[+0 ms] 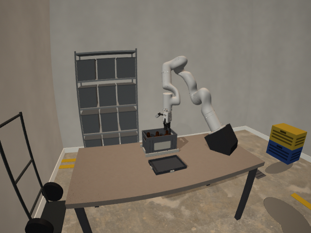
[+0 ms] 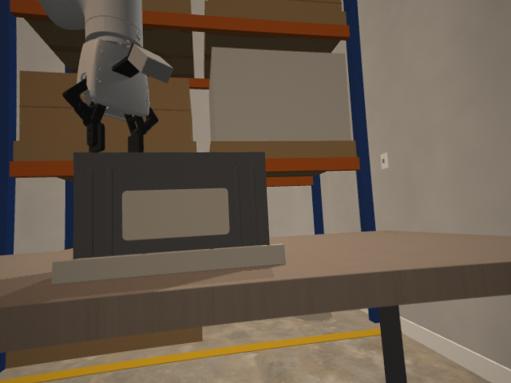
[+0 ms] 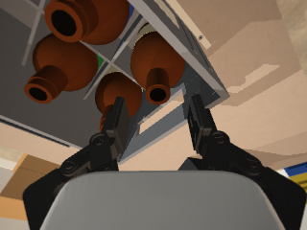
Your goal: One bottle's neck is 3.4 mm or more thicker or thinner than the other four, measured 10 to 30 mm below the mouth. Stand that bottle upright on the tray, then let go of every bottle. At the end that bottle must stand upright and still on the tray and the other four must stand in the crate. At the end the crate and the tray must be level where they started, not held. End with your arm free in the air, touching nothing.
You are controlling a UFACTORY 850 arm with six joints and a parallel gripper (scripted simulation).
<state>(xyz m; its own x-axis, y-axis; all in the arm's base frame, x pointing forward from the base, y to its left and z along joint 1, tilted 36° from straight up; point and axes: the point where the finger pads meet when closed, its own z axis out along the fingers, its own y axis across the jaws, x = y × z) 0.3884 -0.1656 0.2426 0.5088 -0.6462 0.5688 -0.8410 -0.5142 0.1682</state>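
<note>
Now: the bottle 110 mm below my hand. From my hand the other things lie so: black tray (190 mm ahead, 290 mm to the left, 190 mm below); then dark grey crate (100 mm ahead, 20 mm to the left, 120 mm below).
</note>
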